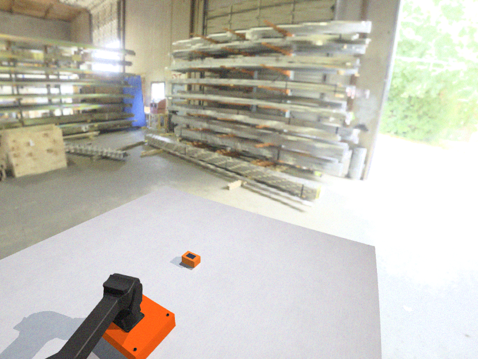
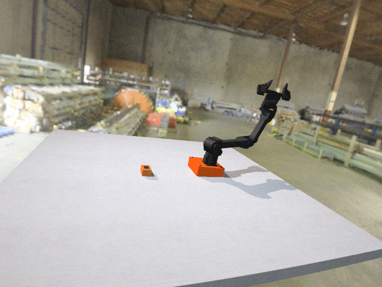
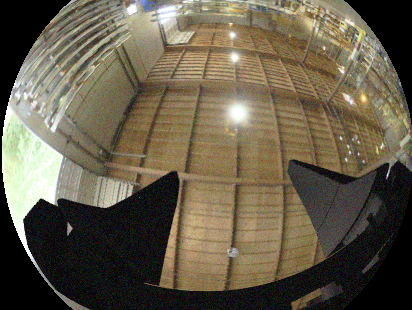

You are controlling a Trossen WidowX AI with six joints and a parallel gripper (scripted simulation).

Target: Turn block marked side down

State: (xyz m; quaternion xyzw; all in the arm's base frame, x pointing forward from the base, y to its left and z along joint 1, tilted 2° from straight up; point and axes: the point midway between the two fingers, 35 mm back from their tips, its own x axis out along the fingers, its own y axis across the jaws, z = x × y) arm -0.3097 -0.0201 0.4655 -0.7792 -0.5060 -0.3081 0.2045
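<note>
My gripper tip is 650 mm short of the orange block, 500 mm above it and 30 mm to the right of it.
</note>
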